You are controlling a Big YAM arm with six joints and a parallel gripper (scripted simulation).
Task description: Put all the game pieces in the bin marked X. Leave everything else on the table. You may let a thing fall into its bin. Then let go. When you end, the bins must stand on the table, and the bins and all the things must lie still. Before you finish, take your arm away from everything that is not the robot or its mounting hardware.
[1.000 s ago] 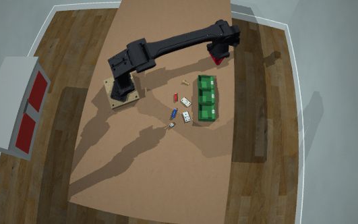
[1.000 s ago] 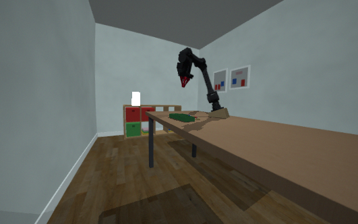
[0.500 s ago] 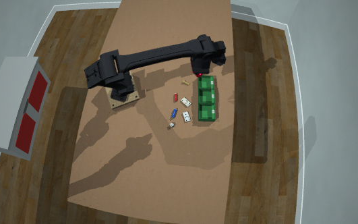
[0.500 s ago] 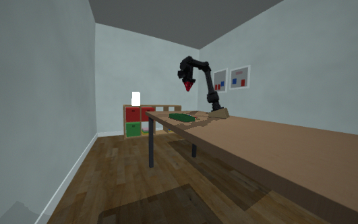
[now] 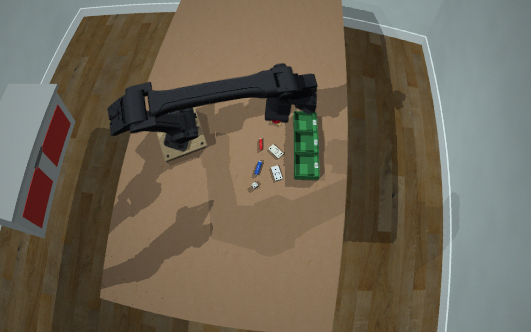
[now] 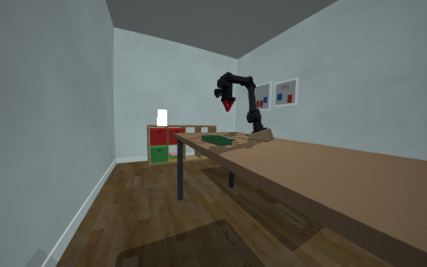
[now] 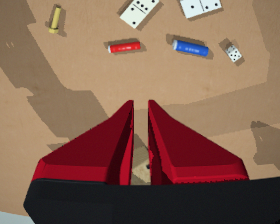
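My hand is 20 cm above the green bin, 11 cm short of it and 5 cm to the right of it. Also, from my hand: white domino-like piece (22 cm below, 8 cm to the right, 3 cm ahead); small red piece (22 cm below, 4 cm behind, 2 cm to the left); blue cylinder (22 cm below, 7 cm to the right, 3 cm behind).
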